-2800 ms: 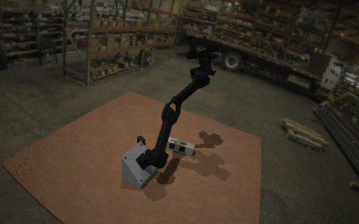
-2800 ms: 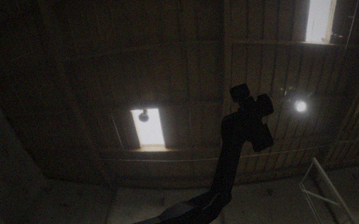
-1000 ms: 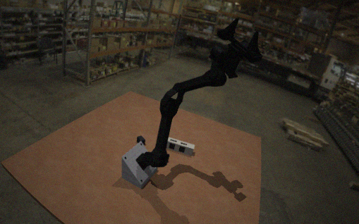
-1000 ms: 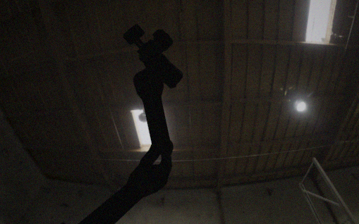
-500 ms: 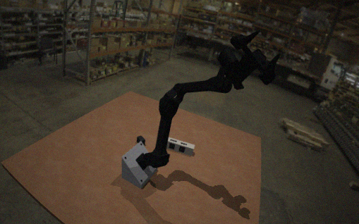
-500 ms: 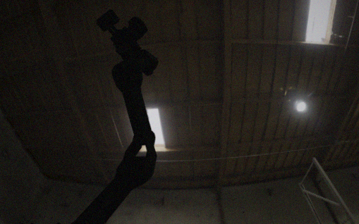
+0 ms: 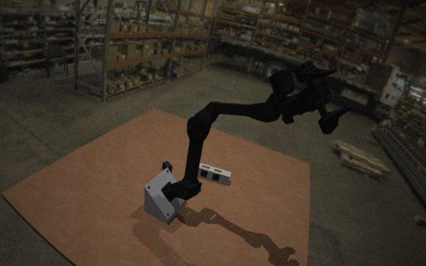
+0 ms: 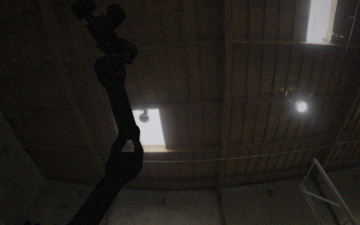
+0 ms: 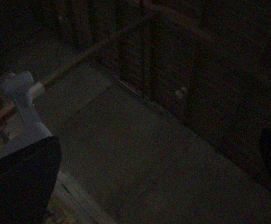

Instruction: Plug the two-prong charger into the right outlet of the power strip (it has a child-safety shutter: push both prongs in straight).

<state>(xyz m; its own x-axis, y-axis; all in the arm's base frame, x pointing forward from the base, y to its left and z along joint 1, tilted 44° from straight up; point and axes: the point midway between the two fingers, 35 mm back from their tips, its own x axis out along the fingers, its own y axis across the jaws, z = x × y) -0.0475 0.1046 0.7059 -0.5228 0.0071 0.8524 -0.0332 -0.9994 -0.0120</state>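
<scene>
My gripper tip is now 30 cm short of the two-prong charger, 59 cm to the right of it and 66 cm above it.
</scene>
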